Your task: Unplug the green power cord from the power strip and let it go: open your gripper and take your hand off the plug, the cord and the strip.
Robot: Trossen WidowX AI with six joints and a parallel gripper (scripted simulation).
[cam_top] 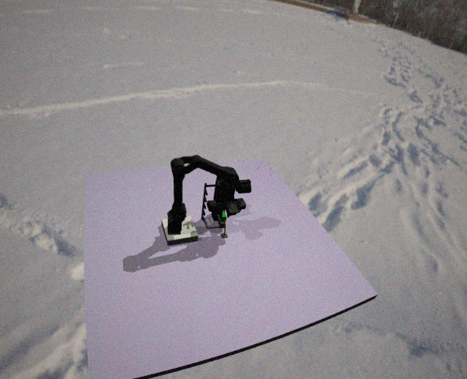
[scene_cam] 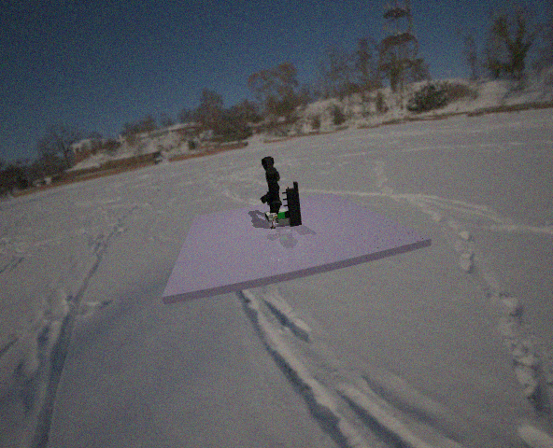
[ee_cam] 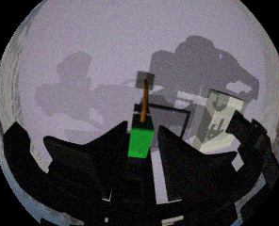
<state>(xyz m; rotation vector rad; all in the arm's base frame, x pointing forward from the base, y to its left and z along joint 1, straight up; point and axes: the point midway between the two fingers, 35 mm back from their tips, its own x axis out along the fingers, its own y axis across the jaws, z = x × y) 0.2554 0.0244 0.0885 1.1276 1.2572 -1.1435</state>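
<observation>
The green plug lies 1 cm behind my gripper tip, 4 cm to the left of it and 1 cm below it.
</observation>
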